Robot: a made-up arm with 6 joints.
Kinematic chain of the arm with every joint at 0, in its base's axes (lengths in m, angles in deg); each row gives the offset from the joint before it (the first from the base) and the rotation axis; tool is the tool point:
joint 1: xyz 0 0 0.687 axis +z
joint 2: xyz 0.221 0 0 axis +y
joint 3: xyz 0 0 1.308 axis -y
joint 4: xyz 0 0 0.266 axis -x
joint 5: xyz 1.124 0 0 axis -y
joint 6: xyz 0.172 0 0 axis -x
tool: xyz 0 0 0
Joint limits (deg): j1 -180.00..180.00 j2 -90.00..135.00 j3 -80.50..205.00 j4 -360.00..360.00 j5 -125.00..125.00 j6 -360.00..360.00
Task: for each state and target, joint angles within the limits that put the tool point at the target. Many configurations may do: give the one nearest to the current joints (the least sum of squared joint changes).
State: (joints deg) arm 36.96 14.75 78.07 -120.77 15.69 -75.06
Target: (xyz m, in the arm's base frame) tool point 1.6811 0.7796 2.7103
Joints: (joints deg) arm 26.32 32.20 66.18 -121.20 18.50 -75.06
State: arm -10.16 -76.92 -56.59 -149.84 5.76 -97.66
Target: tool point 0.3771 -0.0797 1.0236
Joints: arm -7.29 -48.92 -80.50 -164.12 41.53 -97.66
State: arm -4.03 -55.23 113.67 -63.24 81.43 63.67
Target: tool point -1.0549 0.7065 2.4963
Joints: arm -40.70 -20.24 113.26 -62.44 87.84 63.67
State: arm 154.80 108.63 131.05 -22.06 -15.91 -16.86
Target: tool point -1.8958 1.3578 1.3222
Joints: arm 143.98 105.90 145.39 -22.00 -15.08 -16.86
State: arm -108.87 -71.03 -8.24 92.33 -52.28 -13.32
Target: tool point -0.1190 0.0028 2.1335
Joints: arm -105.53 -62.31 -33.35 89.97 -42.14 -13.32
